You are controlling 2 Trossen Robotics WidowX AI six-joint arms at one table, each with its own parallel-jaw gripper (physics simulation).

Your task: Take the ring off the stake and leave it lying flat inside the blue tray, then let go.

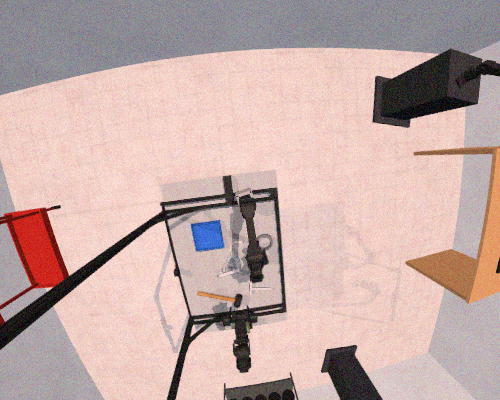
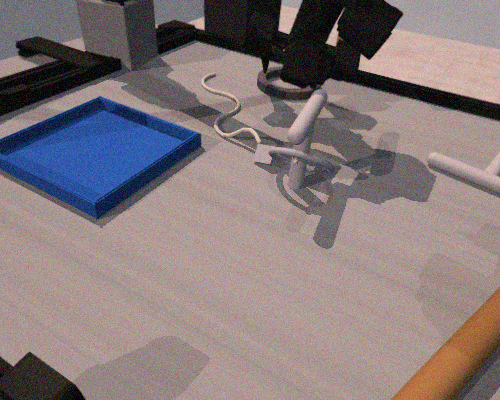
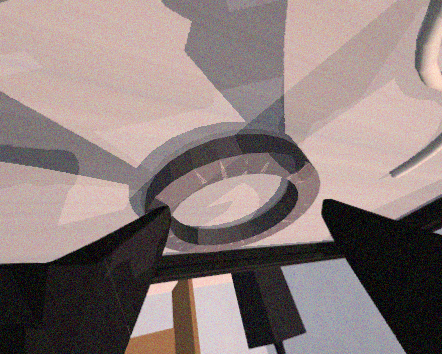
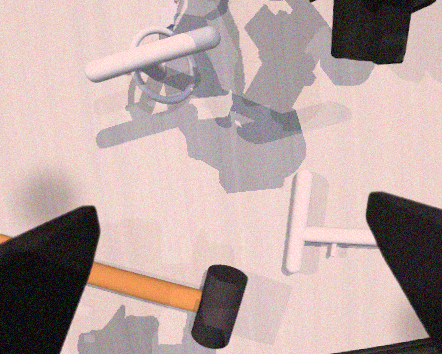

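Where they show: left gripper, between the fingertips: (image 1: 261,245) (image 3: 244,209); right gripper, between the fingertips: (image 1: 239,306) (image 4: 234,212); left arm's base, origin of its link: (image 1: 245,200).
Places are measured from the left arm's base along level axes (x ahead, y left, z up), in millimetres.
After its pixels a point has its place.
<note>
A thin pale ring (image 2: 317,159) @(x 456, y -286, z -58 mm) (image 4: 167,101) @(x 473, y -267, z -72 mm) hangs around the white T-shaped stake (image 2: 307,116) @(x 436, y -285, z -8 mm) (image 4: 150,54) @(x 436, y -261, z -8 mm), under its crossbar and above the table; a small white block with a wavy cord adjoins it. The blue tray (image 1: 207,235) @(x 167, y -317, z -107 mm) (image 2: 150,172) @(x 263, y -341, z -100 mm) is empty and apart from the stake. A thick grey-brown ring (image 1: 270,242) @(x 354, y 72, z -101 mm) (image 2: 280,92) @(x 340, y -28, z -101 mm) (image 3: 307,192) @(x 294, y 8, z -97 mm) lies on the table. My left gripper (image 3: 244,209) @(x 344, y 5, z -87 mm) is open at this thick ring, one fingertip near its inner edge, nothing held. My right gripper (image 4: 234,212) @(x 538, y -225, z 191 mm) is open and empty above the table, away from the ringed stake.
A second white T-shaped piece (image 1: 261,288) @(x 689, y -91, z -98 mm) (image 2: 462,172) @(x 637, y -165, z -100 mm) (image 4: 298,220) @(x 648, y -163, z -93 mm) lies on the table. A mallet (image 1: 217,297) @(x 639, y -416, z -81 mm) (image 4: 220,305) @(x 711, y -280, z -63 mm) with an orange handle lies under the right gripper. The wavy cord (image 2: 235,107) @(x 288, y -114, z -107 mm) lies between tray and thick ring. A dark frame (image 1: 281,250) @(x 436, y 129, z -95 mm) edges the table.
</note>
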